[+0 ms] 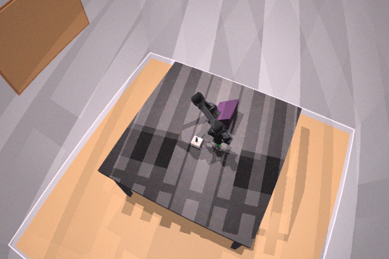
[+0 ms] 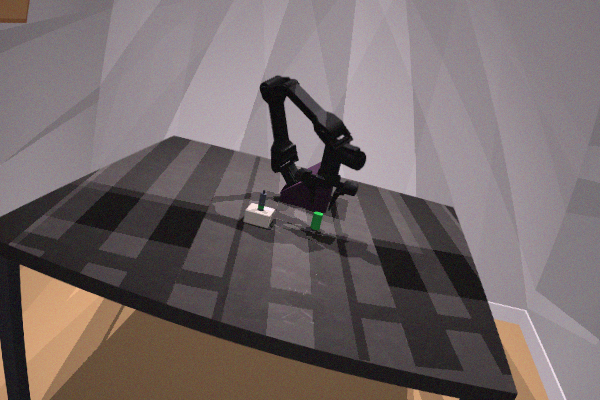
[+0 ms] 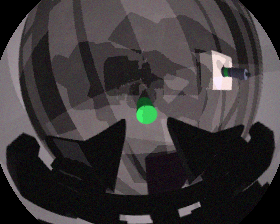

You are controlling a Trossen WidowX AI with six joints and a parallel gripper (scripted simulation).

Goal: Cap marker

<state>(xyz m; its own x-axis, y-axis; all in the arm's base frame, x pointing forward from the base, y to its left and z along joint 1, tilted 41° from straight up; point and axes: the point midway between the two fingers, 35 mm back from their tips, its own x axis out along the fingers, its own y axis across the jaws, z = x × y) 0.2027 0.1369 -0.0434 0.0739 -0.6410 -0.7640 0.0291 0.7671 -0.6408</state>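
Right now the green cap is 4 cm below my gripper tip. From my gripper tip the other things lie so: white holder block (8 cm ahead, 16 cm to the right, 5 cm below).
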